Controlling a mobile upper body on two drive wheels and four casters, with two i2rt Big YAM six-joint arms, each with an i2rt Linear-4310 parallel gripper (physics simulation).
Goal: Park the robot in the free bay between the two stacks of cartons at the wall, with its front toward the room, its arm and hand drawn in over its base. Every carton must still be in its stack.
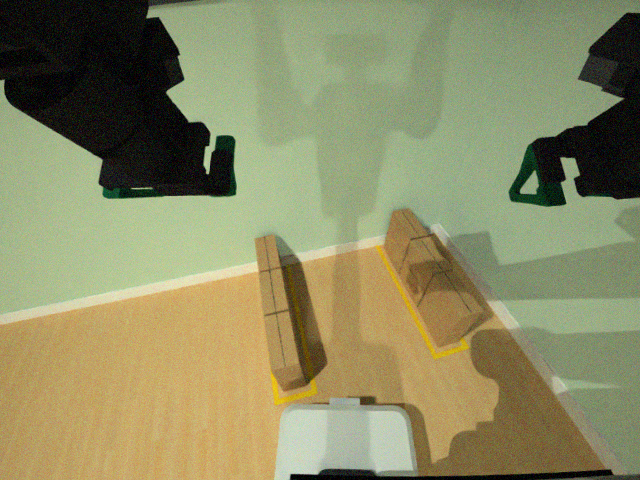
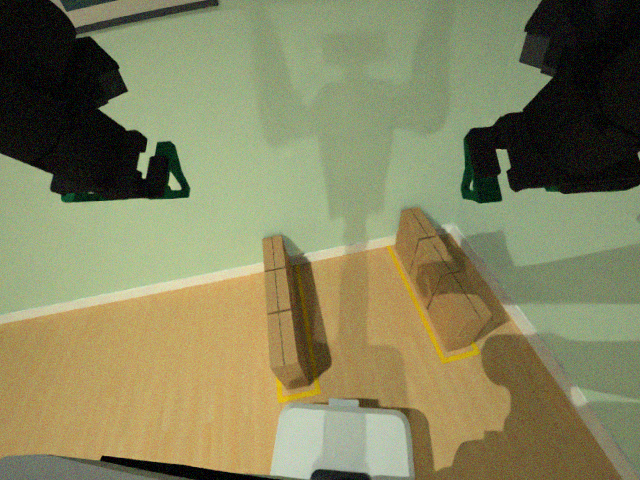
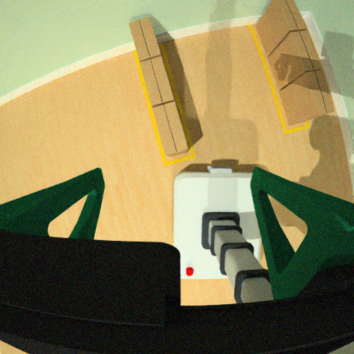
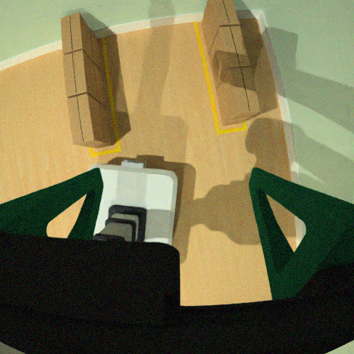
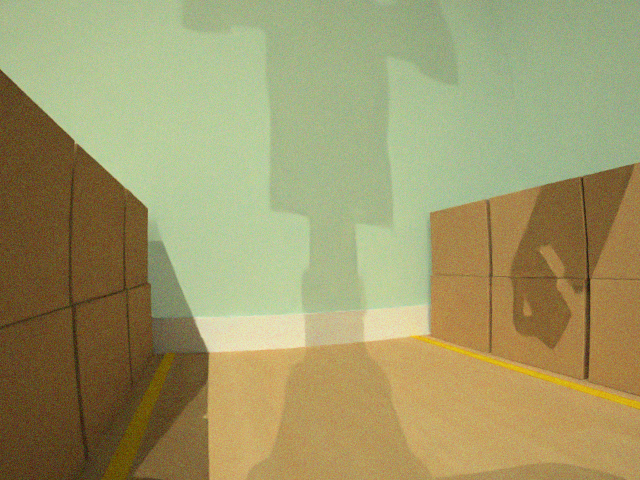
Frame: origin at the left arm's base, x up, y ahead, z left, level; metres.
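Where they show: left gripper, fingertip midpoint: (image 1: 199,191) (image 2: 157,193); right gripper, fingertip midpoint: (image 1: 545,193) (image 2: 504,189).
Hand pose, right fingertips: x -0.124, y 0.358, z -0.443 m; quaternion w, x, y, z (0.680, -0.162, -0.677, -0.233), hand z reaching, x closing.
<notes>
After its pixels a point has its place.
The left carton stack (image 1: 279,315) @(x -1.049, y 0.663, z 0.073 m) (image 2: 284,315) @(x -1.050, y 0.659, z 0.059 m) (image 3: 160,90) (image 4: 85,85) (image 5: 67,289) @(x -1.211, y 0.684, z 0.029 m) and the right carton stack (image 1: 434,279) @(x -1.069, y 0.881, z -0.702 m) (image 2: 444,284) @(x -1.066, y 0.858, z -0.708 m) (image 3: 300,65) (image 4: 232,75) (image 5: 542,232) stand two cartons high at the wall, in even rows. The bay lies between them. The robot's white base (image 1: 305,439) @(x -1.150, y 0.195, z -0.071 m) (image 2: 299,439) @(x -1.150, y 0.191, z -0.062 m) (image 3: 190,215) (image 4: 160,200) is outside the bay's mouth, its front edge near the left stack's end and toward the wall. My left gripper (image 3: 177,175) and my right gripper (image 4: 175,175) are open and empty, held out high in front.
Yellow floor lines (image 1: 436,356) @(x -1.409, y 0.606, z -0.743 m) (image 2: 445,360) @(x -1.408, y 0.608, z -0.746 m) (image 3: 286,131) (image 4: 218,131) (image 5: 547,378) @(x -1.409, y 0.937, z -0.641 m) run around the stacks. A side wall (image 1: 584,320) @(x -0.973, y 0.593, z -1.264 m) with a white skirting stands close at the right, beyond the right stack. The robot's shadow falls into the bay and on the back wall (image 5: 222,155) @(x -0.901, y 1.288, z 0.013 m).
</notes>
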